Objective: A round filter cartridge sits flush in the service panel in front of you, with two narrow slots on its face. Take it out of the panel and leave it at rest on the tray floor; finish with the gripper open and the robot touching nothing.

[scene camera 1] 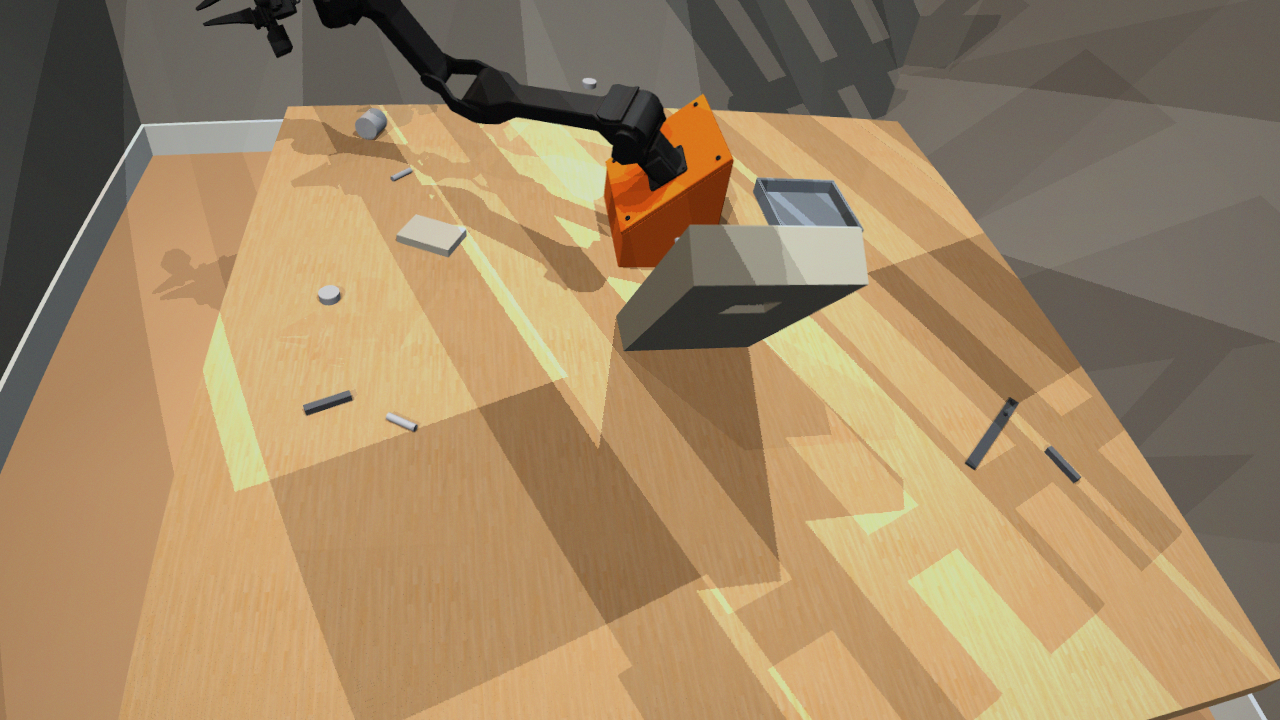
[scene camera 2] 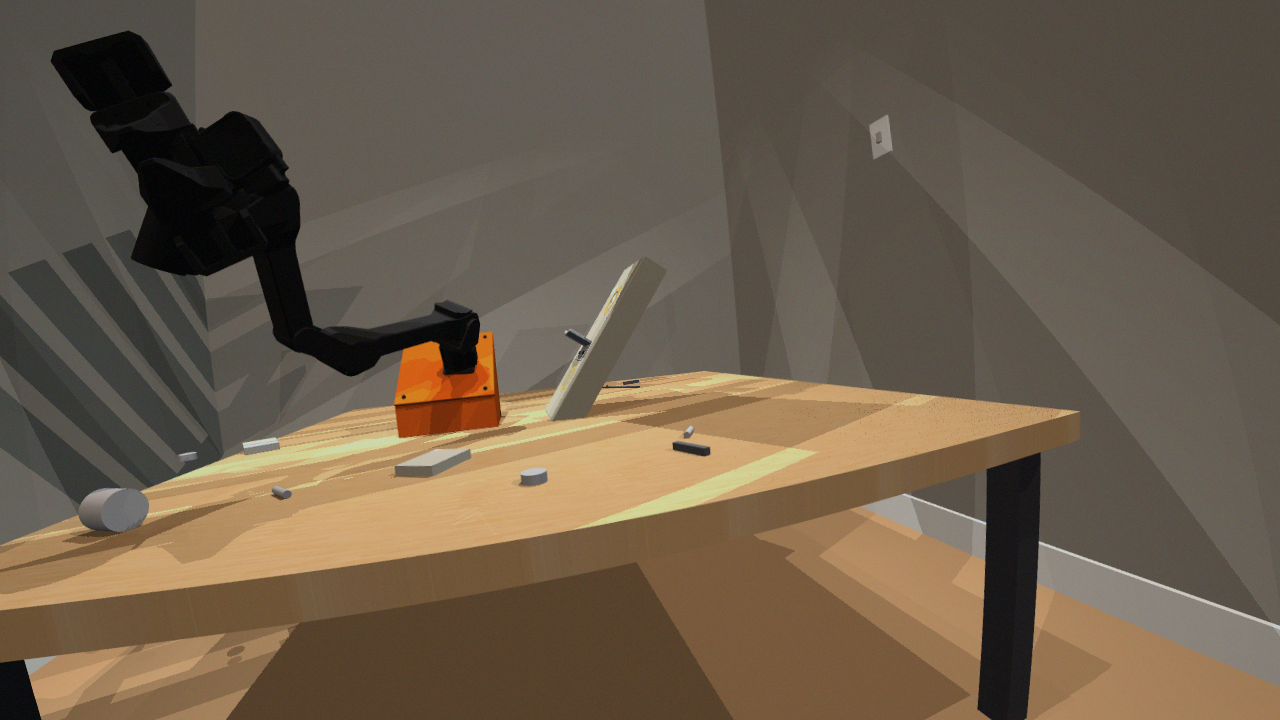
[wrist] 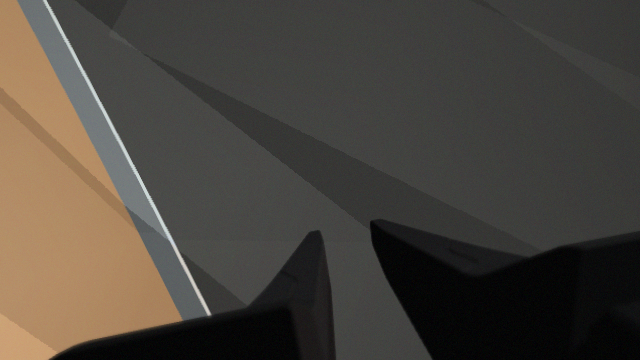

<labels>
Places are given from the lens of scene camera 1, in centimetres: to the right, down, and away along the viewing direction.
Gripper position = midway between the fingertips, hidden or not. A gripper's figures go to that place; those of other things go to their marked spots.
gripper (scene camera 1: 200, 17): -62, -48, 97
beige service panel (scene camera 1: 721, 285): 8, -7, 72
flat beige block (scene camera 1: 441, 238): -30, -19, 116
The marked spots on the flat beige block and the beige service panel are 60 cm apart.
</labels>
